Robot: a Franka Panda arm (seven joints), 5 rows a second.
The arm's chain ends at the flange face. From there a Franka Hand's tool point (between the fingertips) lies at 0.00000 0.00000 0.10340 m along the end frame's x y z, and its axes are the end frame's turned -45 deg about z.
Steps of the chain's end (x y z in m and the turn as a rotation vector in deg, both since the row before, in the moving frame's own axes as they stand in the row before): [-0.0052 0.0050 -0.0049 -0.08 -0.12 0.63]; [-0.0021 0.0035 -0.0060 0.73 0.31 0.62]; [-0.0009 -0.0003 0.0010 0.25 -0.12 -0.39]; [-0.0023 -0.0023 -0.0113 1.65 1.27 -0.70]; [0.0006 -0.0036 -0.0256 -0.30 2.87 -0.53]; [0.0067 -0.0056 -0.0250 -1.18 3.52 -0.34]
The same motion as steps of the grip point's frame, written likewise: [-0.0075 -0.0002 -0.0049 0.03 -0.14 0.63]; [-0.0026 0.0005 -0.0060 0.30 0.74 0.62]; [-0.0003 -0.0013 0.0010 0.26 0.09 -0.39]; [0.0037 -0.0038 -0.0114 0.27 2.06 -0.70]; [0.0063 0.0019 -0.0257 -2.24 1.82 -0.53]; [0.0117 0.0068 -0.0252 -3.32 1.65 -0.34]
